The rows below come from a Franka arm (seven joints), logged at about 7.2 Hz.
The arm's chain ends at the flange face. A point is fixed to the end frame.
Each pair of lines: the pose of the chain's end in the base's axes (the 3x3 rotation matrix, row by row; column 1 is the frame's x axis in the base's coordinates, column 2 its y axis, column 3 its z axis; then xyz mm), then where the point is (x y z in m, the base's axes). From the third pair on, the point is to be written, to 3 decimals.
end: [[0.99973 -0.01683 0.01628], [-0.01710 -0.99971 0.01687], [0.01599 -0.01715 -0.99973]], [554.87 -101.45 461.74]
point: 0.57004 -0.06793 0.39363
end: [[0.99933 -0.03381 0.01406], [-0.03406 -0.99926 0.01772], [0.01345 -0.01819 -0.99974]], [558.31 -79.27 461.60]
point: 0.57387 -0.04593 0.39349
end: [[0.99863 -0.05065 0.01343], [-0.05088 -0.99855 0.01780], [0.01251 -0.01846 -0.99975]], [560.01 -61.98 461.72]
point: 0.576 -0.029 0.394
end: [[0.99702 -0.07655 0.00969], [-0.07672 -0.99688 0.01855], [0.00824 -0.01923 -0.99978]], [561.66 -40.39 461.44]
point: 0.578 -0.008 0.393
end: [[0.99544 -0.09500 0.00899], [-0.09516 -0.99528 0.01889], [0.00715 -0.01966 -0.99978]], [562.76 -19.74 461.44]
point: 0.580 0.013 0.393
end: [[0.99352 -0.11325 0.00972], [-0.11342 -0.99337 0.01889], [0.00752 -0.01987 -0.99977]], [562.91 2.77 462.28]
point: 0.581 0.035 0.394
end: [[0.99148 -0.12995 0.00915], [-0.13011 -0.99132 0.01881], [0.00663 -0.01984 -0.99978]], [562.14 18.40 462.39]
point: 0.580 0.050 0.394
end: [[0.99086 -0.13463 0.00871], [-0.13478 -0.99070 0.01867], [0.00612 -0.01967 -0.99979]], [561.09 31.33 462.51]
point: 0.579 0.063 0.394
